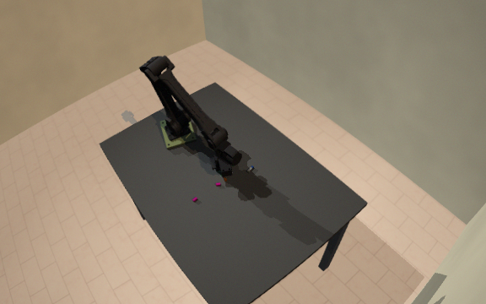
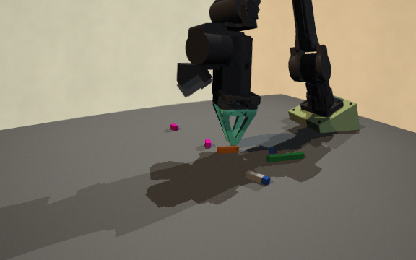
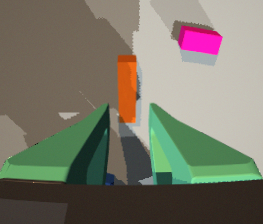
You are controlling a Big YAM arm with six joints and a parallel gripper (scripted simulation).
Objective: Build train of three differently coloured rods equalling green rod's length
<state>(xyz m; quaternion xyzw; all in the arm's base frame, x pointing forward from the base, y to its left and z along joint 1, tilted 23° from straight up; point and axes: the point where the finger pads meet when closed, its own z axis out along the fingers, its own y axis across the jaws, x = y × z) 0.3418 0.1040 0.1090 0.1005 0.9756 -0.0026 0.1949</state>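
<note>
Right now my hand is 10 mm short of the orange rod and 20 mm above it. Round my hand: grey rod: 20 mm ahead, 120 mm to the left, 20 mm below; magenta rod: 30 mm ahead, 40 mm to the right, 20 mm below; green rod: 80 mm behind, 70 mm to the left, 20 mm below.
</note>
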